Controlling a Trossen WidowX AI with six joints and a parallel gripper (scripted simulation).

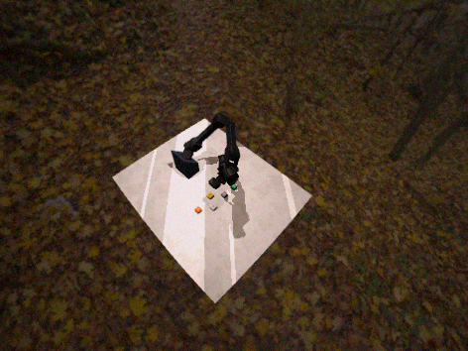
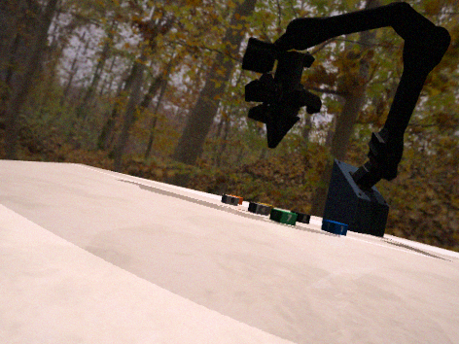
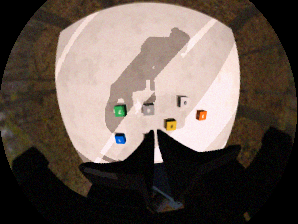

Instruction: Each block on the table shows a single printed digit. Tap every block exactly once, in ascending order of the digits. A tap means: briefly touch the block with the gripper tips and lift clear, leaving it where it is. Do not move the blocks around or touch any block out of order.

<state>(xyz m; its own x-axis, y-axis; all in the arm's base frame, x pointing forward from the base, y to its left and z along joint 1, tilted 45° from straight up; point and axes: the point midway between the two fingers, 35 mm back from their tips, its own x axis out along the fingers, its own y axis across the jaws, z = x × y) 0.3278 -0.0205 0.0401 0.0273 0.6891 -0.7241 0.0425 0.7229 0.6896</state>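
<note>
Right now the blue block is 130 mm below my gripper tip, 120 mm to the left of it and 90 mm behind it. From my gripper tip the other things lie so: green block: 130 mm below, 90 mm to the left, 10 mm ahead; grey block: 130 mm below; yellow block: 130 mm below, 60 mm to the right, 60 mm behind.
</note>
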